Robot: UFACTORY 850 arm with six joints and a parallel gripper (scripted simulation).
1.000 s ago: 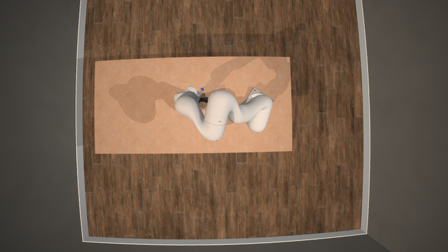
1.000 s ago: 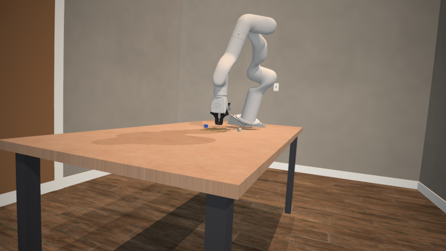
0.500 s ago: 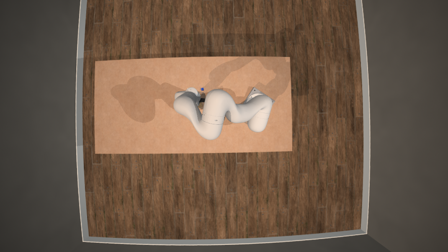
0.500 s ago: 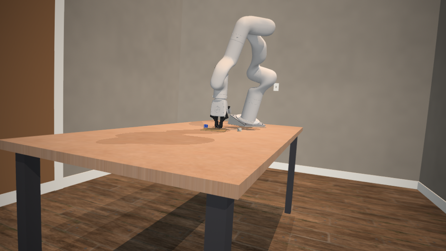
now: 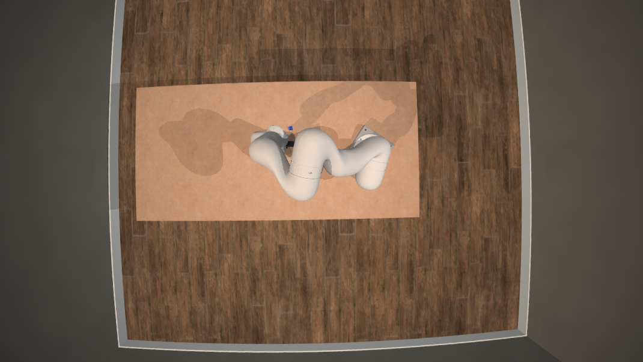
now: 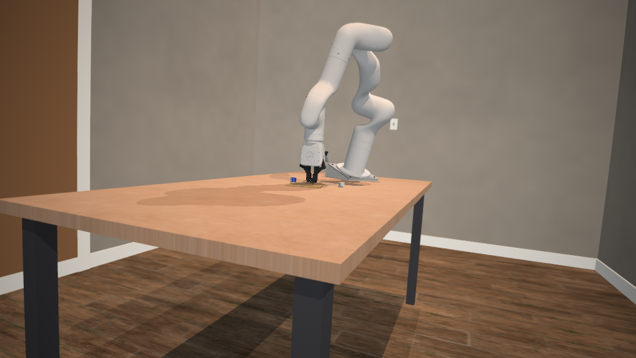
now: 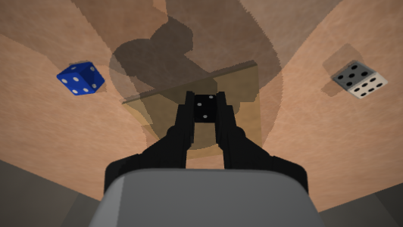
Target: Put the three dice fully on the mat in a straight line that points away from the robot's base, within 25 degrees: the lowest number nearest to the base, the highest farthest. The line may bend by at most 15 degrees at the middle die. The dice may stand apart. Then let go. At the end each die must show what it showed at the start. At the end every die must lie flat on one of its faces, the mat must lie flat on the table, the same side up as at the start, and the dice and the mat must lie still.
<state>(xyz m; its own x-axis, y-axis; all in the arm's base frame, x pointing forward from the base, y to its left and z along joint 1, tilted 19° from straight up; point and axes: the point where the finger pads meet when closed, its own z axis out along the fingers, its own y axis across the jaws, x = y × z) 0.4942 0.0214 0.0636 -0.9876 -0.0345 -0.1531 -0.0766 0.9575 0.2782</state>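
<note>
My gripper is now 1 cm above the black die. Round my hand: blue die: 11 cm to the right, 2 cm below, 2 cm behind; white die: 13 cm to the left, 4 cm behind, 2 cm below; mat: 5 cm ahead, 3 cm below.
</note>
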